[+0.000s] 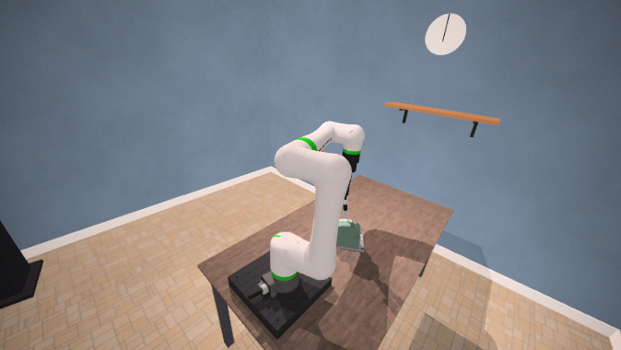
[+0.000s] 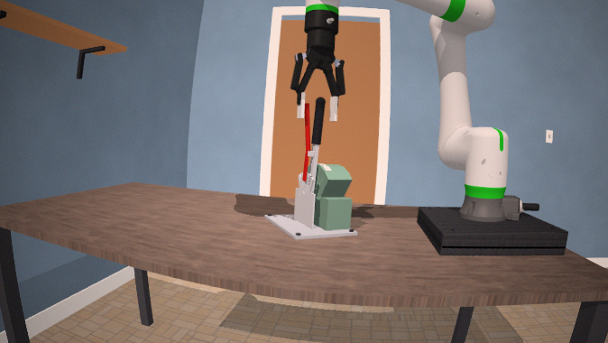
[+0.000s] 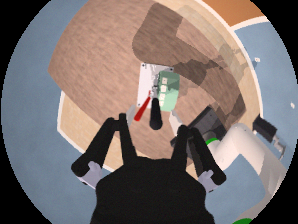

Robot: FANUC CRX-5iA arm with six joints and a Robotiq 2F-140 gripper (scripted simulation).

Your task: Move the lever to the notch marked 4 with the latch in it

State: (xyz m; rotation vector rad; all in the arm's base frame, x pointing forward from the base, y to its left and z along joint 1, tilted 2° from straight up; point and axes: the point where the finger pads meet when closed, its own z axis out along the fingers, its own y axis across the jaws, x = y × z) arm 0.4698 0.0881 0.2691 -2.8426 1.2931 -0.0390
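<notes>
My hand is 20 mm short of the red bar and 110 mm above it.
</notes>
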